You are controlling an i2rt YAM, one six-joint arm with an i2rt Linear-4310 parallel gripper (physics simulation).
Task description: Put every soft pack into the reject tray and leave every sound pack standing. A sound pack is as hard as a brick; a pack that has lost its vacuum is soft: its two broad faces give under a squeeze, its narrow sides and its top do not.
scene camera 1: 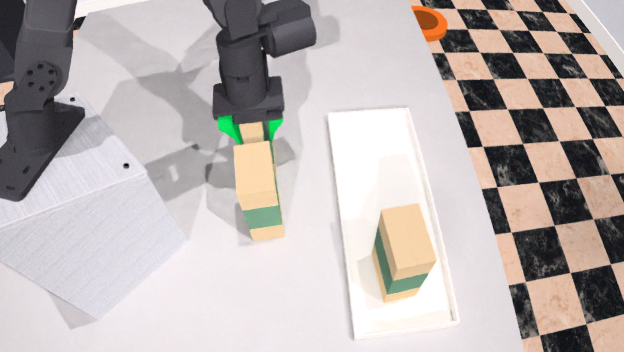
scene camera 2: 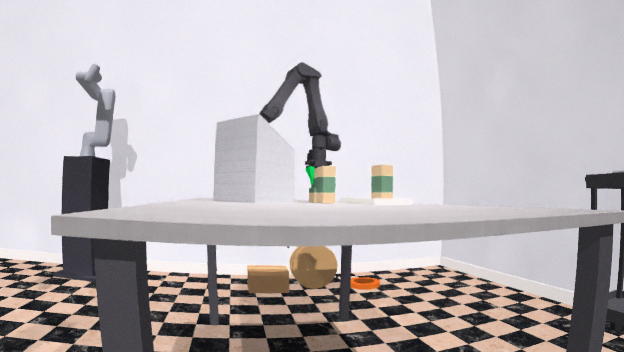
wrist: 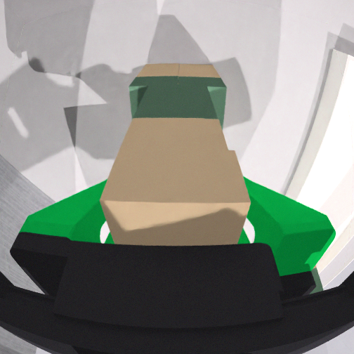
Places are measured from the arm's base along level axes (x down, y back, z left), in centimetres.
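Pixels of known places: gripper, fingertip midpoint: (scene camera 1: 255, 139); arm's base at its link origin: (scene camera 1: 34, 147) (scene camera 2: 255, 135).
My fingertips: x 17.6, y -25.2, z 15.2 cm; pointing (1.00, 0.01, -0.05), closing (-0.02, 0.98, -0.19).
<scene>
For each thing: its top centre in the pictures, then the offset to it from my fingertips. Level surfaces: height alone.
- beige pack with a green band, top centre: (scene camera 1: 247, 106) dx -7.0, dy +0.4, dz +0.8 cm
- second pack at its top centre: (scene camera 1: 253, 166) (scene camera 2: 326, 166) dx -7.0, dy -2.2, dz -10.1 cm
- third pack at its top centre: (scene camera 1: 408, 234) (scene camera 2: 382, 165) dx -7.3, dy -22.2, dz -19.2 cm
- grey table at its surface level: dx +7.0 cm
A beige pack with a green band (scene camera 1: 251, 132) (wrist: 175, 165) stands upright between my green fingers. My gripper (scene camera 1: 255, 137) is partly open, one finger at each broad side; any slight contact is hidden. A second pack (scene camera 1: 256, 175) (scene camera 2: 325, 184) stands upright right in front of it in scene camera 1 and partly hides it in scene camera 2. A third pack (scene camera 1: 407, 240) (scene camera 2: 382, 182) stands upright in the white reject tray (scene camera 1: 367, 145) (scene camera 2: 397, 201) (wrist: 320, 130), toward its front end. No softness shows in any pack.
The grey slanted block (scene camera 1: 95, 250) (scene camera 2: 235, 160) under the arm's base stands to the left. The tray lies right of the two packs, beside the right edge of the grey table (scene camera 1: 300, 300) (scene camera 2: 250, 220). An orange ring (scene camera 1: 441, 32) (scene camera 2: 365, 287) is on the floor.
</scene>
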